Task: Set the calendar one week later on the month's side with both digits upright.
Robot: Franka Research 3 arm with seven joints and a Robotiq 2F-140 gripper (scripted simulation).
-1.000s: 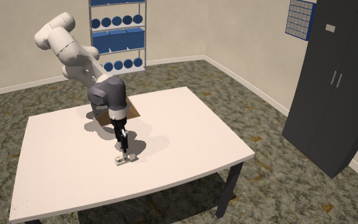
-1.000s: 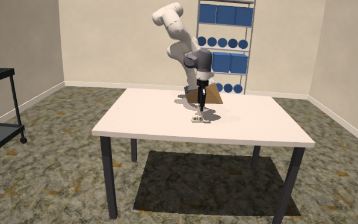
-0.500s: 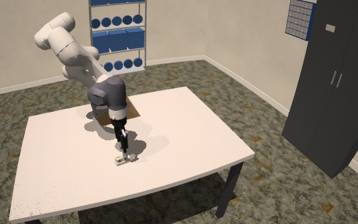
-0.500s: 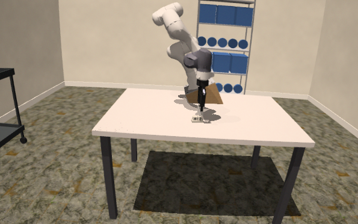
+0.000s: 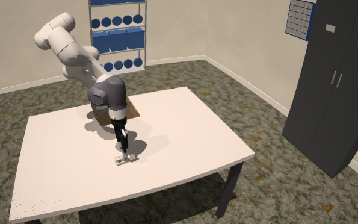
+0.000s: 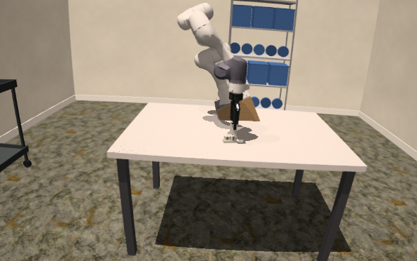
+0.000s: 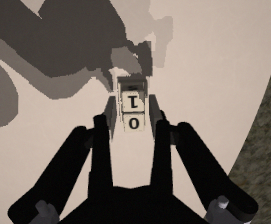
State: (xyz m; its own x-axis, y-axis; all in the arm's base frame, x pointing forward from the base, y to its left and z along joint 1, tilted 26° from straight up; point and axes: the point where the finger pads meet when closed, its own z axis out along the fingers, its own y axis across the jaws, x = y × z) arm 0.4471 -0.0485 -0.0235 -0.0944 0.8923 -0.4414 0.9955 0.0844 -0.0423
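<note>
Right now my hand is 6 cm above the cube. From my hand the other things lie so: grey tray: 2 cm to the right, 7 cm below.
</note>
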